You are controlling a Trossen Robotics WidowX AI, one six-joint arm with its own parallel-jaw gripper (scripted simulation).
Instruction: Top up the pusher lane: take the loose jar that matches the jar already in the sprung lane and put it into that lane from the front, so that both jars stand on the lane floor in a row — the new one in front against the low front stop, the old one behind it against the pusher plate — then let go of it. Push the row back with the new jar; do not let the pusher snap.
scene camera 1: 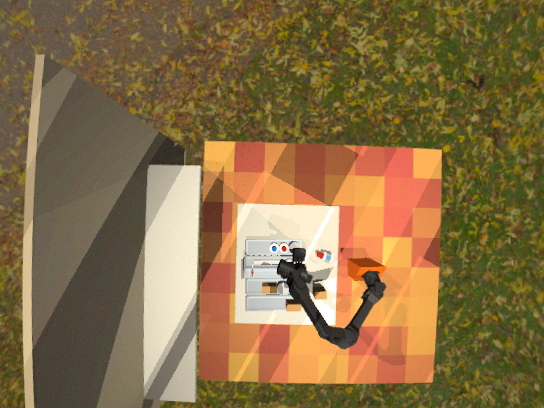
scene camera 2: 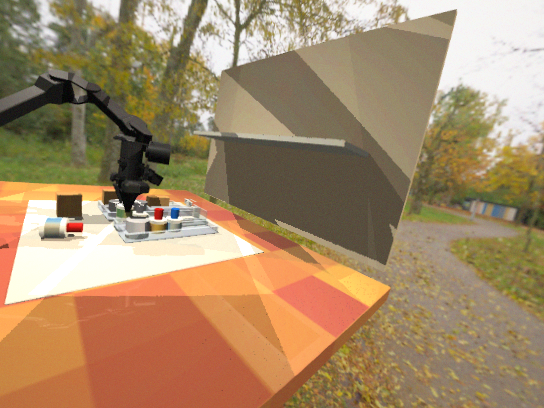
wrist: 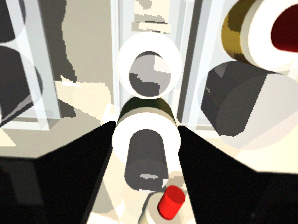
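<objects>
Shelf (scene camera 1: 172, 233), 930 mm from the lens.
</objects>
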